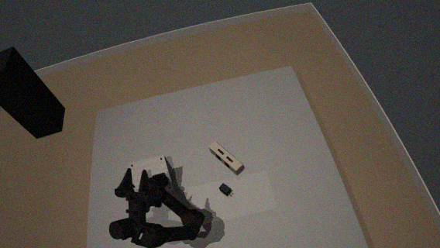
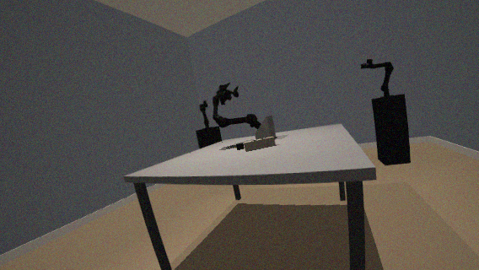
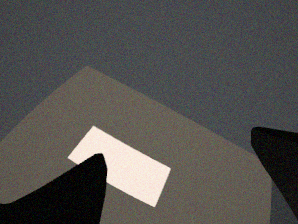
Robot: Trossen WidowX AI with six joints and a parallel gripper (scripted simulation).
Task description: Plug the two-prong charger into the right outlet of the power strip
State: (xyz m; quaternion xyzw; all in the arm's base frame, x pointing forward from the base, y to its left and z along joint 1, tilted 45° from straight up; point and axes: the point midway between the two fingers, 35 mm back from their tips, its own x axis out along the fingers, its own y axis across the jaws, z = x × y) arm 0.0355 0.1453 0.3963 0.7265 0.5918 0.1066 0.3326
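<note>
The two-prong charger lies 26 cm ahead of my gripper tip, 5 cm to the left of it and 49 cm below it.
</note>
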